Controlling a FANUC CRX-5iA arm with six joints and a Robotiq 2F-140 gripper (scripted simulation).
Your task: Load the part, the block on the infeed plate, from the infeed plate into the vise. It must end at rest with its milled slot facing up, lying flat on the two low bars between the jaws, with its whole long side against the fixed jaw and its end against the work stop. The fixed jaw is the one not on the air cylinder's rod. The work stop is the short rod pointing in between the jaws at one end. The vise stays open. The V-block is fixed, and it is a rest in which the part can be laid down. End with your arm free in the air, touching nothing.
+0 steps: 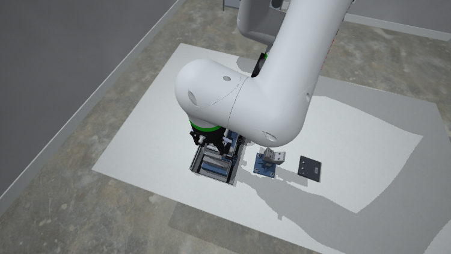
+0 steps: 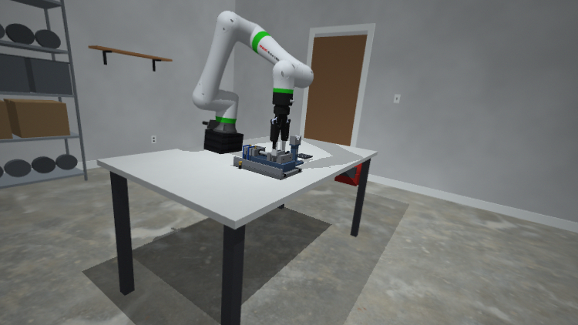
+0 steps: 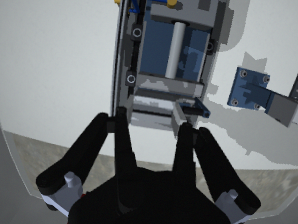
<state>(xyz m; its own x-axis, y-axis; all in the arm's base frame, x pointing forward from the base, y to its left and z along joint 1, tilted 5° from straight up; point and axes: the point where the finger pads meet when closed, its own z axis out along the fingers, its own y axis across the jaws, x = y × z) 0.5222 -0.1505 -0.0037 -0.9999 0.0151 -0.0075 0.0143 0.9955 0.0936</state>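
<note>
My gripper is now 20 mm above the part. From my hand the other things lie so: air cylinder rod (90 mm behind, 50 mm below, 20 mm to the left); then vise (80 mm below, 70 mm behind, 20 mm to the left); then air cylinder (170 mm behind, 50 mm below, 20 mm to the left).
</note>
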